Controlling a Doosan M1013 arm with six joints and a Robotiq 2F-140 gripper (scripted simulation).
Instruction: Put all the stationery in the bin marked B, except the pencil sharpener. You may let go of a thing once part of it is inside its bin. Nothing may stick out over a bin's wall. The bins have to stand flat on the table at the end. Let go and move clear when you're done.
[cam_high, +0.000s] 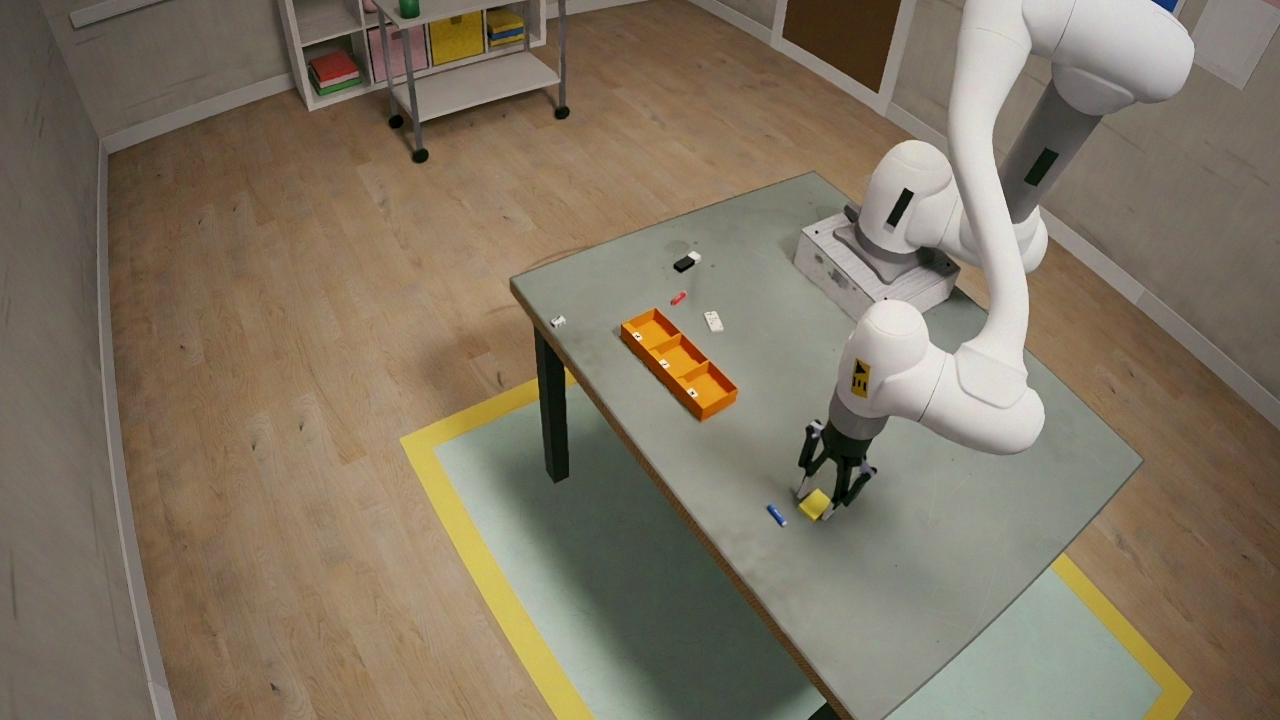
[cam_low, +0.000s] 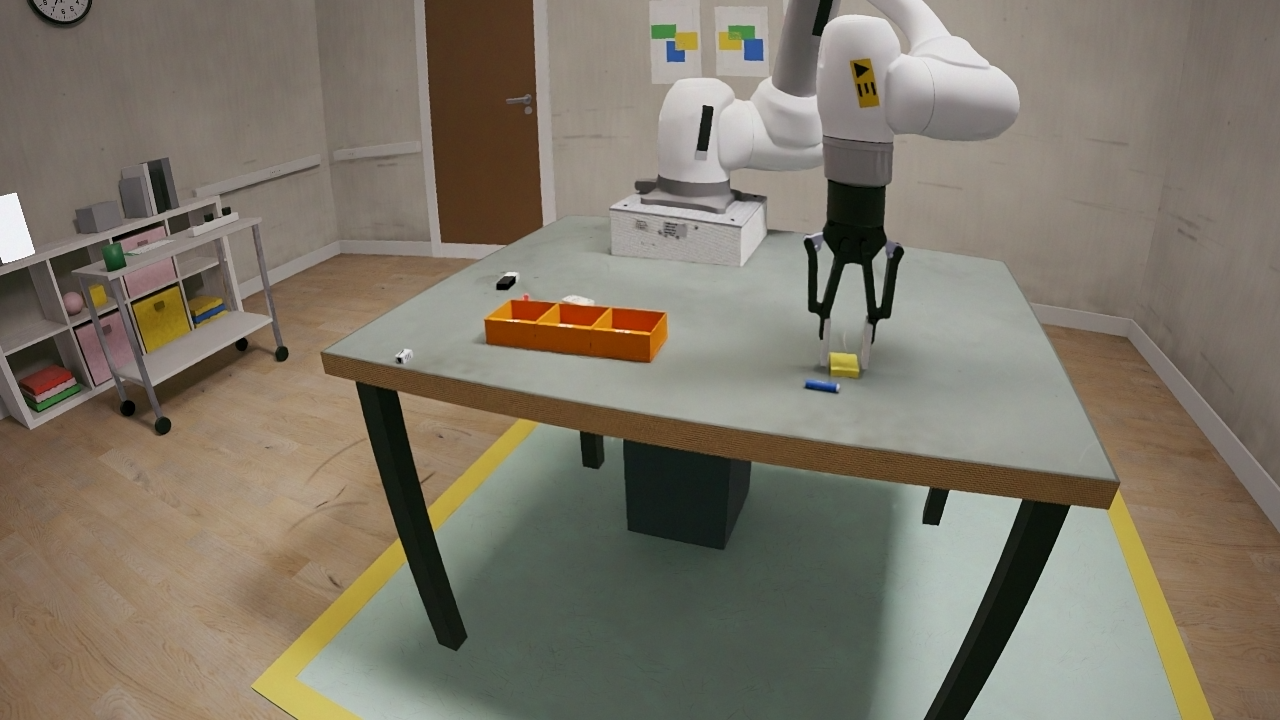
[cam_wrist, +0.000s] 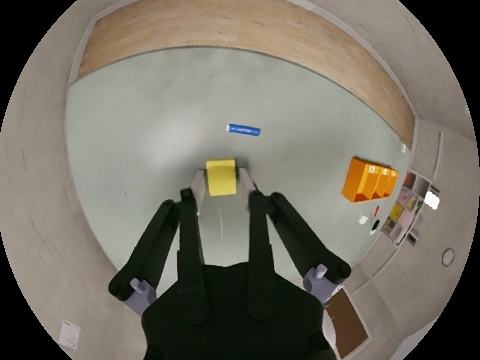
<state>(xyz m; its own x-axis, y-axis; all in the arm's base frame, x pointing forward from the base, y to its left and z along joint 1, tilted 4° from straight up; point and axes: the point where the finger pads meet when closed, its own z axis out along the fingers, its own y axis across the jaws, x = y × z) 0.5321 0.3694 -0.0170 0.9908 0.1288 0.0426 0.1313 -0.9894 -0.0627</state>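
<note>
Right now the yellow sticky pad is 3 cm below my hand. From my hand the other things lie so: orange bin: 3 cm ahead, 38 cm to the right, 2 cm below; blue stick: 7 cm ahead, 2 cm to the right, 3 cm below; flat white piece: 11 cm behind, 44 cm to the right, 3 cm below.
</note>
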